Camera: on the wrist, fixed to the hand. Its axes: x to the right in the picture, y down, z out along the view.
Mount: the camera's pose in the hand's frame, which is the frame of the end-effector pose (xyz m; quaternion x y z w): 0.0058 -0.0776 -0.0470 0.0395 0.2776 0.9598 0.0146
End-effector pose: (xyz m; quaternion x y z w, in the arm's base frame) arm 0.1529 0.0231 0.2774 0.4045 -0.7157 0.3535 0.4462
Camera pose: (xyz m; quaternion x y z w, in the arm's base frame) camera 0.2373 0.0295 0.3106 0.7615 0.2609 -0.5740 0.1501
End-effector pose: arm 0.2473 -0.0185 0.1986 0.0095 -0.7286 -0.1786 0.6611
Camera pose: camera 0.2748 -0.1042 0.1859 -0.6235 0.1567 0.6633 0.3830
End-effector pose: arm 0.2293 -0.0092 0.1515 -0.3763 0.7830 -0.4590 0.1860
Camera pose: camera 0.2281 -0.0093 0.2424 0.8808 0.4061 0.0364 0.2408
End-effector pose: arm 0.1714 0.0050 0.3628 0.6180 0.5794 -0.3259 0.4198
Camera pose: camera 0.0913 0.0479 0.3671 0.6721 -0.4810 0.5468 0.1337
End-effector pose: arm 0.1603 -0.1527 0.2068 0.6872 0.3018 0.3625 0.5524
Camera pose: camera 0.1233 -0.1065 0.1378 -0.2209 0.4875 -0.7144 0.4508
